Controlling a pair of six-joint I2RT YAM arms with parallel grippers.
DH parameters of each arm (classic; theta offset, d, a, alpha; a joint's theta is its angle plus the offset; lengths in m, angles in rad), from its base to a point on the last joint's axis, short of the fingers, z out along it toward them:
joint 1: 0 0.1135 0.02 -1.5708
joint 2: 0 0 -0.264 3.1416
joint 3: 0.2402 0 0.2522 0
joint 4: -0.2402 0 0.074 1.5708
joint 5: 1.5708 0 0 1.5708
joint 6: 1.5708 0.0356 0 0
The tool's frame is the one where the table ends.
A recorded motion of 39 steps. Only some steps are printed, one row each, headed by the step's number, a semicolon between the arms.
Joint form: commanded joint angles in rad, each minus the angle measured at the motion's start. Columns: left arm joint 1, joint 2, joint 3, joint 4, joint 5, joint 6; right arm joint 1, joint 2, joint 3, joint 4, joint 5, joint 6.
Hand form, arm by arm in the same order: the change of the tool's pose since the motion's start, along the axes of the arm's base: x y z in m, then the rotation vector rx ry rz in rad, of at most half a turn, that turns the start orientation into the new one. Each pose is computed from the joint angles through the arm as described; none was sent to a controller.
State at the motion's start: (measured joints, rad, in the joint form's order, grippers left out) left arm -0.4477 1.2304 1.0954 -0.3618 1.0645 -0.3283; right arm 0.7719 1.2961 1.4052 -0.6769 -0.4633 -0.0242
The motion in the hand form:
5: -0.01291 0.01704 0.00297 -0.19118 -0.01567 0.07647; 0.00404 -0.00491 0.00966 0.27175 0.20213 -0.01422
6: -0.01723 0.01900 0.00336 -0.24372 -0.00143 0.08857; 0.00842 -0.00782 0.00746 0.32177 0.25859 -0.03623
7: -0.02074 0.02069 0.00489 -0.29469 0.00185 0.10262; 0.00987 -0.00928 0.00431 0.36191 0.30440 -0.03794
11: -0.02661 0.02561 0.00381 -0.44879 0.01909 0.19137; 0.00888 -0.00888 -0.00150 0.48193 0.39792 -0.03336
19: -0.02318 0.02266 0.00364 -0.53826 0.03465 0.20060; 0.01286 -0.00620 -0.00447 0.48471 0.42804 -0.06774
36: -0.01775 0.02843 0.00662 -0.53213 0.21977 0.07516; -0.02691 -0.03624 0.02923 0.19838 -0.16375 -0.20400
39: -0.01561 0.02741 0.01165 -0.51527 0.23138 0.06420; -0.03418 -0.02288 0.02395 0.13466 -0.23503 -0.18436
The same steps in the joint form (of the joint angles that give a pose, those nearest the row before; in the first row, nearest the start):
5: 0.0412 -0.1304 -0.2057 0.4840 0.0146 -0.3578; -0.0426 -0.0446 -0.0809 0.2540 -0.1761 0.3397
6: 0.0409 -0.1537 -0.2556 0.6199 0.0057 -0.4721; -0.0639 -0.0515 -0.1119 0.3197 -0.2026 0.4284
7: 0.0403 -0.1697 -0.2943 0.7443 -0.0120 -0.5682; -0.0741 -0.0606 -0.1461 0.3812 -0.2300 0.4989
11: 0.0396 -0.1885 -0.3957 1.0623 -0.1327 -0.7992; -0.0740 -0.0869 -0.2421 0.5877 -0.2632 0.6945
19: 0.0289 -0.1440 -0.4190 1.2496 -0.1846 -0.9149; -0.0736 -0.0719 -0.2413 0.5941 -0.2404 0.7283
36: 0.0740 -0.0915 -0.4066 1.4003 -0.0353 -1.2045; -0.0072 -0.2072 -0.1161 0.2078 0.1679 0.1140
39: 0.0748 -0.0876 -0.3785 1.3623 -0.0160 -1.2040; 0.0690 -0.1932 -0.1204 0.2014 0.2611 0.0379

